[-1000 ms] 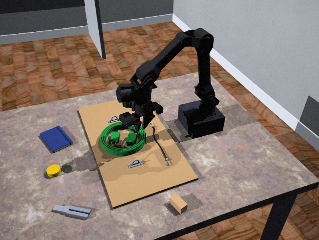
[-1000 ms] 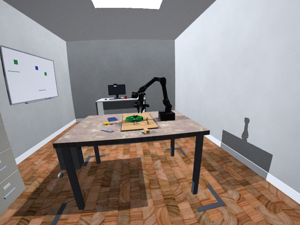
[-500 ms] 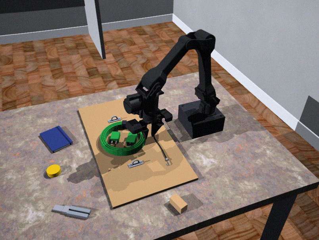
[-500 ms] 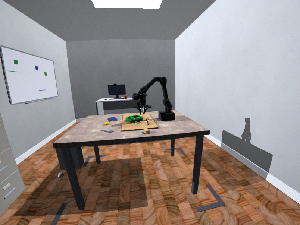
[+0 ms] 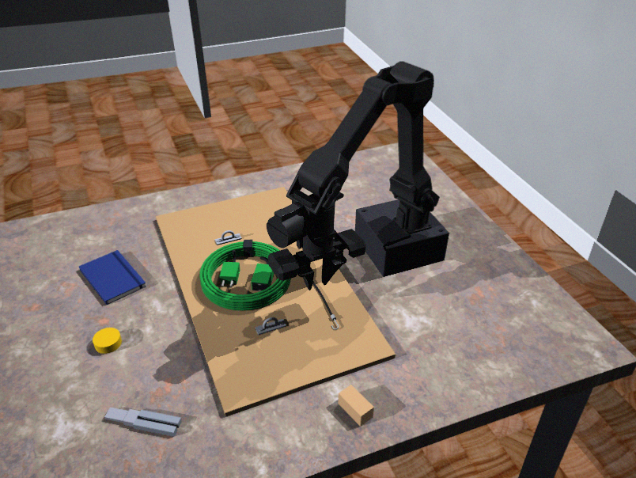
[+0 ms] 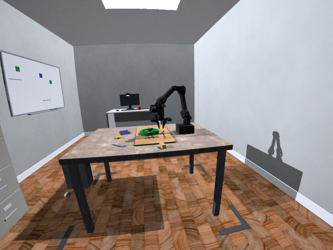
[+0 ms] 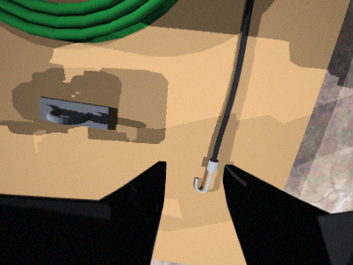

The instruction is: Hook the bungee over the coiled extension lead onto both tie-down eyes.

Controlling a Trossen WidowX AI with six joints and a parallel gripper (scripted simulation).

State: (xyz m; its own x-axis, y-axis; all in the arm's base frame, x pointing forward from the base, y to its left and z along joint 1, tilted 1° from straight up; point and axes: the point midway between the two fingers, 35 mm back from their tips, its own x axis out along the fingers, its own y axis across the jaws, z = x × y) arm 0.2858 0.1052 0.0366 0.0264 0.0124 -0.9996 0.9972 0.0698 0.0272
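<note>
The tan board lies 7 cm ahead of my hand, 15 cm to the right of it and 12 cm below it. From my hand the other things lie so: yellow disc (41 cm ahead, 10 cm to the right, 11 cm below); then grey tool (39 cm ahead, 10 cm to the left, 12 cm below); then wooden block (3 cm ahead, 24 cm to the left, 11 cm below).
</note>
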